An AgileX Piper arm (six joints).
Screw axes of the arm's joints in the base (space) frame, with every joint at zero. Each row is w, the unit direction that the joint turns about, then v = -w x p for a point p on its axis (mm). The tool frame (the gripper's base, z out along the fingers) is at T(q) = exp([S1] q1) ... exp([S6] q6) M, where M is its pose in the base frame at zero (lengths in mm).
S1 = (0, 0, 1, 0, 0, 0)
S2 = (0, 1, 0, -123, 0, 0)
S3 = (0, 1, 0, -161.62, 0, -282.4)
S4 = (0.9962, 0, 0.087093, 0, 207.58, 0)
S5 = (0, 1, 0, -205.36, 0, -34.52)
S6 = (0.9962, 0, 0.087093, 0, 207.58, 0)
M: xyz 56.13 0 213.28 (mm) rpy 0 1.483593 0 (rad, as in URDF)
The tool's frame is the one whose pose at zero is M.
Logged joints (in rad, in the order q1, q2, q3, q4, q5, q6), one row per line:
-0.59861, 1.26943, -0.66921, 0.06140, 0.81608, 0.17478
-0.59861, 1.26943, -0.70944, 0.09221, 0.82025, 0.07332
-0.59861, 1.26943, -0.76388, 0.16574, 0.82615, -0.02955
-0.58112, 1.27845, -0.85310, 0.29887, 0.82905, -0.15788
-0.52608, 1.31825, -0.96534, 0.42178, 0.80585, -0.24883
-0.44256, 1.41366, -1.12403, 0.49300, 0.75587, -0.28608
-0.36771, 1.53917, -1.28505, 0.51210, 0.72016, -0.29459
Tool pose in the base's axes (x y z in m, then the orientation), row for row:
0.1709, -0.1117, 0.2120, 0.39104, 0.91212, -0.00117, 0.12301
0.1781, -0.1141, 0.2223, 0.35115, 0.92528, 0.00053, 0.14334
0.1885, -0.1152, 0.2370, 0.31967, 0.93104, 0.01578, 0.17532
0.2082, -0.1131, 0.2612, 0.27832, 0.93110, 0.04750, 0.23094
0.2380, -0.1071, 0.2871, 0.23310, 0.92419, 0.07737, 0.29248
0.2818, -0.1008, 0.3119, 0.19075, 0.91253, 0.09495, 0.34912
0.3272, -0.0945, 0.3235, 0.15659, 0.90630, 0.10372, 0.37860
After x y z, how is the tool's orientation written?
As a quaternion, x y z w.
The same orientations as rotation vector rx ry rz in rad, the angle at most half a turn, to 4 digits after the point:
1.1407, 2.6607, -0.0034
1.0126, 2.6682, 0.0015
0.9056, 2.6376, 0.0447
0.7653, 2.5604, 0.1306
0.6211, 2.4625, 0.2062
0.4943, 2.3647, 0.2461
0.4001, 2.3158, 0.2650

